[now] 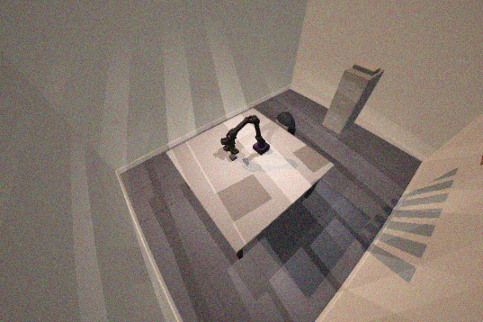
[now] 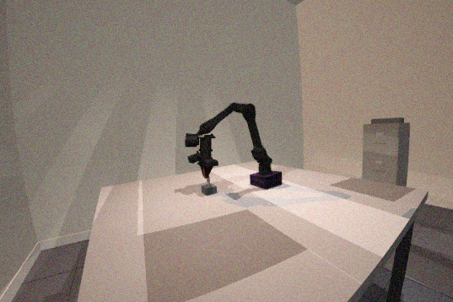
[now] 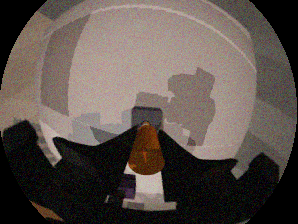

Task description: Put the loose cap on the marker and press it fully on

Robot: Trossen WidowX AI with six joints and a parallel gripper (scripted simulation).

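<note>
Now: the orange cap 1 cm behind my gripper tip and 2 cm above it. Round my gripper tip: dark holder block: 1 cm behind, 7 cm below.
</note>
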